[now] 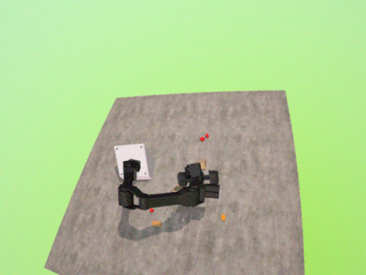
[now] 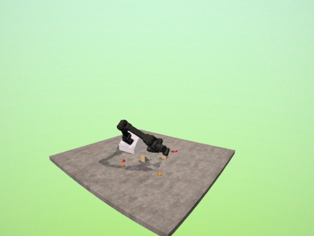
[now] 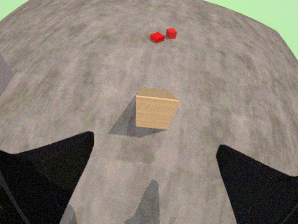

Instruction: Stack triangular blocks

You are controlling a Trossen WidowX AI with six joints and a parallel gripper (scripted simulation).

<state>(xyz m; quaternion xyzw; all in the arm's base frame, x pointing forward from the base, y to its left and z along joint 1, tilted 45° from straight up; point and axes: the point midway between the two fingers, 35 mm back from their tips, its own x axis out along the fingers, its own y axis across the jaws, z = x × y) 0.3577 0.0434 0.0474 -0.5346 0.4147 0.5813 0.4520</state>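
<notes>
Now: the tan triangular block 60 mm to the left of my gripper tip, 60 mm below it and 10 mm behind it. Round my gripper tip: orange piece: 200 mm to the right, 140 mm ahead, 70 mm below.
</notes>
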